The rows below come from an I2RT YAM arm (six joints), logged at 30 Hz.
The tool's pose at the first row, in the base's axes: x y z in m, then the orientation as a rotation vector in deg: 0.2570, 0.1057, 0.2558, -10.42, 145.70, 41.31
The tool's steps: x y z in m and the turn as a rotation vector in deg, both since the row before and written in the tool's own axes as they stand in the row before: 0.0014, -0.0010, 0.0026, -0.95, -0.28, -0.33; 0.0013, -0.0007, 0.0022, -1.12, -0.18, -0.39; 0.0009, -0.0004, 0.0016, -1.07, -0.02, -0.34; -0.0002, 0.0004, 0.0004, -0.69, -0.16, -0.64; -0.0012, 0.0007, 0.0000, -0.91, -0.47, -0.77; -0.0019, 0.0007, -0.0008, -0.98, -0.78, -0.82; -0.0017, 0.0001, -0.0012, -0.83, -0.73, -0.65; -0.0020, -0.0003, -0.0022, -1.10, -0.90, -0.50; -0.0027, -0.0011, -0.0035, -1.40, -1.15, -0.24; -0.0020, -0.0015, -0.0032, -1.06, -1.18, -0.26; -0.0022, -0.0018, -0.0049, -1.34, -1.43, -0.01
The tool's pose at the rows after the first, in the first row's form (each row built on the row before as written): 0.2571, 0.1062, 0.2527, -11.04, 145.04, 42.38; 0.2571, 0.1068, 0.2501, -11.83, 144.39, 43.64; 0.2571, 0.1074, 0.2483, -12.61, 143.91, 44.87; 0.2573, 0.1080, 0.2483, -13.57, 143.33, 45.48; 0.2581, 0.1086, 0.2493, -14.62, 142.34, 46.29; 0.2592, 0.1087, 0.2512, -15.60, 141.01, 47.14; 0.2601, 0.1081, 0.2530, -16.34, 139.83, 47.86; 0.2609, 0.1066, 0.2554, -16.91, 138.44, 48.96; 0.2620, 0.1036, 0.2586, -17.16, 136.78, 50.51; 0.2628, 0.1004, 0.2610, -17.28, 135.21, 51.62; 0.2631, 0.0958, 0.2643, -17.09, 133.38, 53.15
